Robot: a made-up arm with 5 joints.
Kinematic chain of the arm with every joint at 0, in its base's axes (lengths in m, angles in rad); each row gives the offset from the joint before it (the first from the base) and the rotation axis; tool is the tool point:
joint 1: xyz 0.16 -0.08 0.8 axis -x
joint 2: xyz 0 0.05 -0.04 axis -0.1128 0.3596 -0.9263
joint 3: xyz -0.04 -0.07 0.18 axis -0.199 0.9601 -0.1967
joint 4: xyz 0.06 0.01 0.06 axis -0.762 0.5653 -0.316
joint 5: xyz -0.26 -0.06 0 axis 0.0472 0.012 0.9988
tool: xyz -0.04 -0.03 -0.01
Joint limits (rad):
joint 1: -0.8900..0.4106
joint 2: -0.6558..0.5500
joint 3: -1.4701..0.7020
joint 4: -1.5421..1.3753
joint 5: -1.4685..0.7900
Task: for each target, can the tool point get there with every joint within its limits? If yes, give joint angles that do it. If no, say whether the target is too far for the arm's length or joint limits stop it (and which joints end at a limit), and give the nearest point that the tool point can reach.
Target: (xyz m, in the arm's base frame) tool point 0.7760 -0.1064 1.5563
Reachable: no: too far | nearest point 0.3257 -0.0938 1.1967 | short by 0.576 m
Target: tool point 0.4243 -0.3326 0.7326
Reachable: no: joint limits stop it (at a limit: joint 1, joint 2, joint 3) | nearest point 0.2468 -0.2017 0.7673 | short by 0.223 m
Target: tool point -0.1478 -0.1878 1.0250
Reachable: yes | joints -0.4919 0.0366 -0.2565 0.6205 -0.7441
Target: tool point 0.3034 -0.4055 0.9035
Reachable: no: joint limits stop it (at a limit: joint 1, joint 2, joint 5) | nearest point 0.1649 -0.2704 0.8187 | short by 0.211 m
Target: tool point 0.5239 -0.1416 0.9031
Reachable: no: joint limits stop it (at a limit: joint 1, joint 3, joint 4) | nearest point 0.3348 -0.1102 0.8667 | short by 0.195 m
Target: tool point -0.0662 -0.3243 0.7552
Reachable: yes | joints -0.6349 -0.4449 -0.3250 0.2261 0.3140
